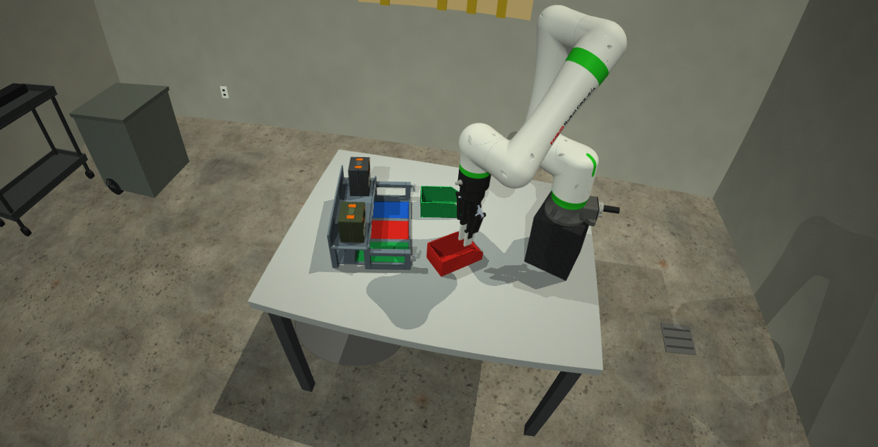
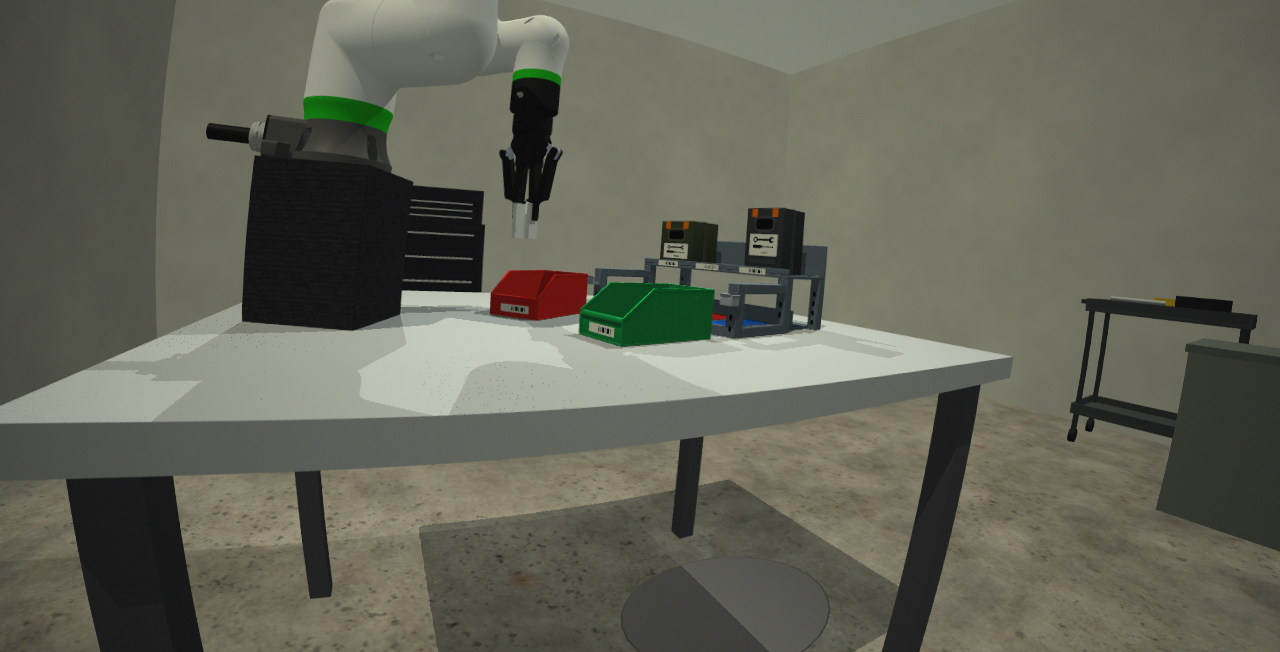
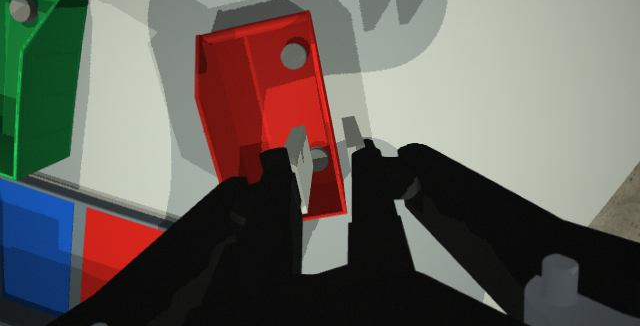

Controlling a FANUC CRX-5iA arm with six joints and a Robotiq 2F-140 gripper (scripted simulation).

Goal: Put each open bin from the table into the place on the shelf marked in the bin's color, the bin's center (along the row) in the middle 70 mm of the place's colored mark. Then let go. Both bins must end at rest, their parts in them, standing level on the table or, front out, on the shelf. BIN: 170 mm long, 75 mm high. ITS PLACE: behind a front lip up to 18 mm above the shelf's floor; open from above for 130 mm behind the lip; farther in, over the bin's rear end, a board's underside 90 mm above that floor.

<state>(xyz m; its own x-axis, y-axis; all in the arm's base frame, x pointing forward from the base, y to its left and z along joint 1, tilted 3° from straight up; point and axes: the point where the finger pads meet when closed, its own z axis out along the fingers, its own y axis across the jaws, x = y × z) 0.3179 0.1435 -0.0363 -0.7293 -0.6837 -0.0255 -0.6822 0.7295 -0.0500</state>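
Right now the red bin is 13 cm below my hand, 4 cm to the right of it and 3 cm ahead of it. Round my hand: green bin: 28 cm to the right, 13 cm below, 13 cm ahead.
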